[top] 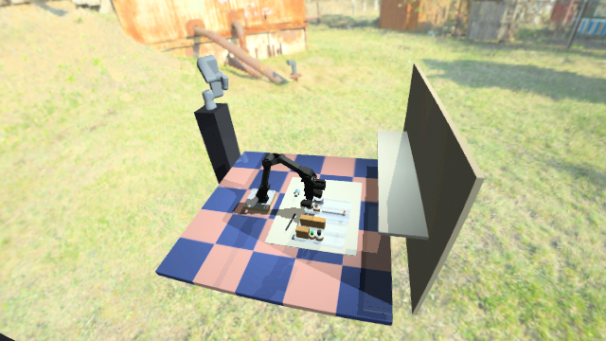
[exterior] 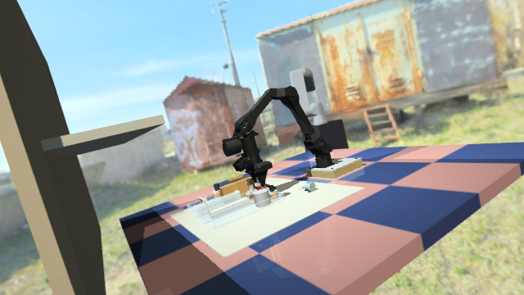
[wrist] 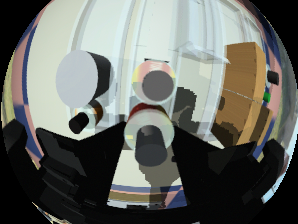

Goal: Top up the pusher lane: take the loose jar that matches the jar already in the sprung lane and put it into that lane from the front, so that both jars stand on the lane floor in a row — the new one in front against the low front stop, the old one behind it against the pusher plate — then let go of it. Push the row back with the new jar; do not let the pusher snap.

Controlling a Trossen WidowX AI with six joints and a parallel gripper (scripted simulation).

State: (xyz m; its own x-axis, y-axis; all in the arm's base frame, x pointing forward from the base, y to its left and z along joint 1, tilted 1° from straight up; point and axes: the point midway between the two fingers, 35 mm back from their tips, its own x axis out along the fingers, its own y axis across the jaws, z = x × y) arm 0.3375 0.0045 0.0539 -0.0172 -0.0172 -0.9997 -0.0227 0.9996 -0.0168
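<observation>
The clear lane tray is 150 mm ahead of my gripper tip, 30 mm below it and 20 mm to the right of it. Also, from my gripper tip: thin black stick 130 mm to the right, 90 mm behind, 50 mm below; shelf wall 610 mm ahead, 350 mm above, 60 mm to the left.
</observation>
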